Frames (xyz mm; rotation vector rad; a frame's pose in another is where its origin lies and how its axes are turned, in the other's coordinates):
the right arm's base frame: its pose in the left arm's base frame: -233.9 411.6 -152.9 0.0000 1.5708 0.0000
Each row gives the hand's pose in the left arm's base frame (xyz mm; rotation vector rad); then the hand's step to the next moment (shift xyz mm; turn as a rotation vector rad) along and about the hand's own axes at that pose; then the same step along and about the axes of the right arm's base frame.
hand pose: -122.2 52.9 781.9 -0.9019 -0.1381 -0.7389
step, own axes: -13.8 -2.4 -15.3 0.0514 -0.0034 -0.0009
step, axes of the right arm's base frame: 13.6 -5.2 -14.7 -0.0225 -0.0290 0.0361
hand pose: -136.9 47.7 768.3 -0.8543 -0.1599 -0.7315
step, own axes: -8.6 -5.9 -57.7 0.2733 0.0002 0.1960
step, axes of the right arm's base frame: 37.9 -40.4 -19.1 -0.2410 0.0012 0.2346
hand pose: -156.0 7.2 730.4 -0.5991 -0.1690 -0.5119
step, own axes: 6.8 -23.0 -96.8 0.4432 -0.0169 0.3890
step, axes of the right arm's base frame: 65.6 -74.9 -5.2 -0.4574 0.0308 0.3713
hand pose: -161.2 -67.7 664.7 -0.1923 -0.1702 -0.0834
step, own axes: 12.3 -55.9 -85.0 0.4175 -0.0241 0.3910
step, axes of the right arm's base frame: 69.8 -72.2 20.2 -0.4561 0.0259 0.3450
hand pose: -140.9 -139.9 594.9 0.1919 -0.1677 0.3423
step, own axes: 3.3 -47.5 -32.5 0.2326 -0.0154 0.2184
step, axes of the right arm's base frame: 38.3 -35.9 23.8 -0.2543 0.0125 0.1929
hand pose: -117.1 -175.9 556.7 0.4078 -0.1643 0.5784
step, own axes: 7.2 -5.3 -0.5 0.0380 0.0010 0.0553
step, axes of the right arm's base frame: 0.3 -0.2 8.9 -0.0605 -0.0035 0.0288
